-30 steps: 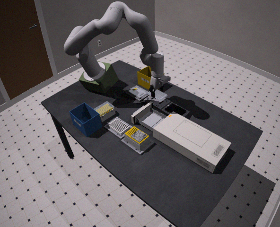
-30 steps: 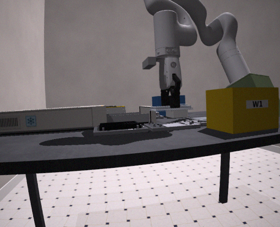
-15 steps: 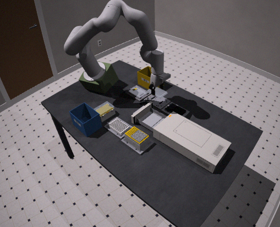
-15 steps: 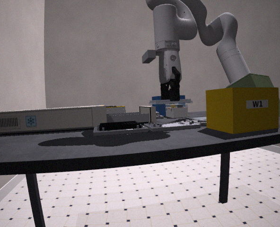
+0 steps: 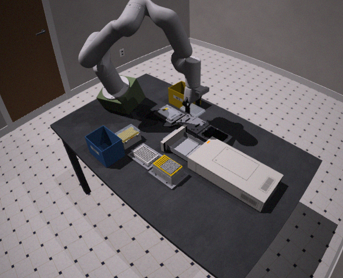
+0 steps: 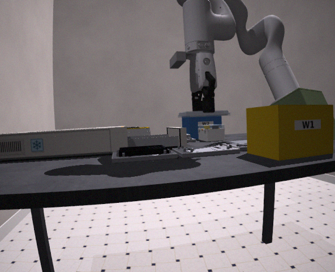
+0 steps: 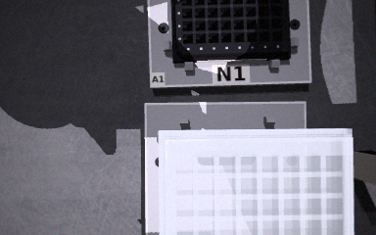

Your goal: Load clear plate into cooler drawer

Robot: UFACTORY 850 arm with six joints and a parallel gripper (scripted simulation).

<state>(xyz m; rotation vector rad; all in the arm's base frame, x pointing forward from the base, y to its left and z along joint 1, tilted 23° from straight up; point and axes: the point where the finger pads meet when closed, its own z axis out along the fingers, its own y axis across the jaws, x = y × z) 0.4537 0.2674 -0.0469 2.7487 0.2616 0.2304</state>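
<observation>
Right now my hand is 17 cm short of the drawer, 17 cm to the left of it and 8 cm above it. The rest, counted from my hand: n3 label: 7 cm behind, 1 cm to the right, 11 cm below; then black plate: 17 cm ahead, 2 cm to the left, 10 cm below; then clear plate: 1 cm below.
</observation>
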